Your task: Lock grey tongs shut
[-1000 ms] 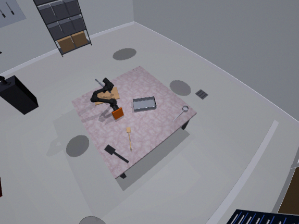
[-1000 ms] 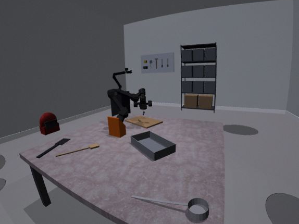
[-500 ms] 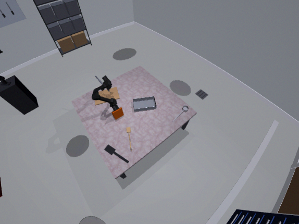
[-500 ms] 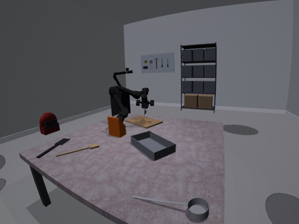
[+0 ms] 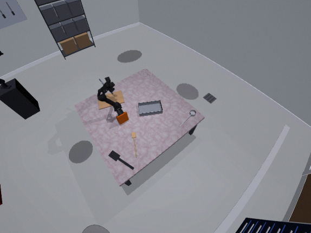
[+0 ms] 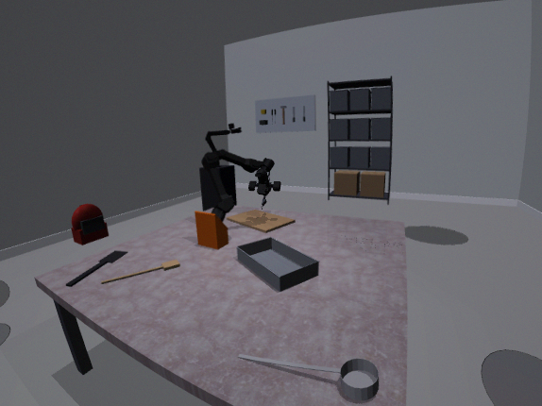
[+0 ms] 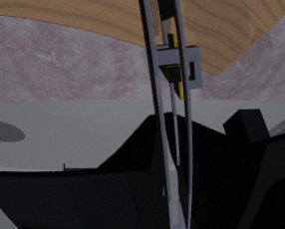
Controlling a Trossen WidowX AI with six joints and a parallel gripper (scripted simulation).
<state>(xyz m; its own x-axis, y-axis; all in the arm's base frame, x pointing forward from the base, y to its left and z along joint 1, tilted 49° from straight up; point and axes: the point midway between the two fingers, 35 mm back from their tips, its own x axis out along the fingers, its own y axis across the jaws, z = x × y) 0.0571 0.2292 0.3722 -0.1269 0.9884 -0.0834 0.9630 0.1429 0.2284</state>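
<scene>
Now: the wooden board 2 cm behind my gripper tip, 6 cm to the right of it and 14 cm below it. The rest, counted from my gripper tip: grey roasting tin: 31 cm ahead, 56 cm to the right, 12 cm below; black spatula: 36 cm behind, 87 cm to the right, 15 cm below.
</scene>
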